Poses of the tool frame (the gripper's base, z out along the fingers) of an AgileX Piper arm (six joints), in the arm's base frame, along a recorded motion.
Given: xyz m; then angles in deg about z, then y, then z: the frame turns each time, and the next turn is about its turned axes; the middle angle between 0 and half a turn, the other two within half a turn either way.
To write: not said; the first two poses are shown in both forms.
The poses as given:
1: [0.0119 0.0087 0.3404 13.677 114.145 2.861]
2: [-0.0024 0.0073 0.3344 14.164 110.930 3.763]
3: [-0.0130 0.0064 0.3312 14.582 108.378 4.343]
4: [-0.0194 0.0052 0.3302 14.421 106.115 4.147]
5: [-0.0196 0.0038 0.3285 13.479 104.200 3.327]
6: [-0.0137 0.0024 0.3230 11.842 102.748 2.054]
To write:
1:
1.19 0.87 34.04
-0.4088 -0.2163 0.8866
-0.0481 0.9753 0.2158
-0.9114 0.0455 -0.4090

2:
-0.24 0.73 33.44
-0.3617 -0.2214 0.9056
-0.0236 0.9732 0.2286
-0.9320 0.0613 -0.3572

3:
-1.30 0.64 33.12
-0.3233 -0.2279 0.9184
-0.0059 0.9710 0.2389
-0.9463 0.0719 -0.3153

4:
-1.94 0.52 33.02
-0.2861 -0.2290 0.9304
0.0011 0.9710 0.2393
-0.9582 0.0695 -0.2776

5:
-1.96 0.38 32.85
-0.2517 -0.2189 0.9427
-0.0006 0.9741 0.2260
-0.9678 0.0563 -0.2453

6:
-1.37 0.24 32.30
-0.2232 -0.1973 0.9546
-0.0102 0.9797 0.2002
-0.9747 0.0350 -0.2207

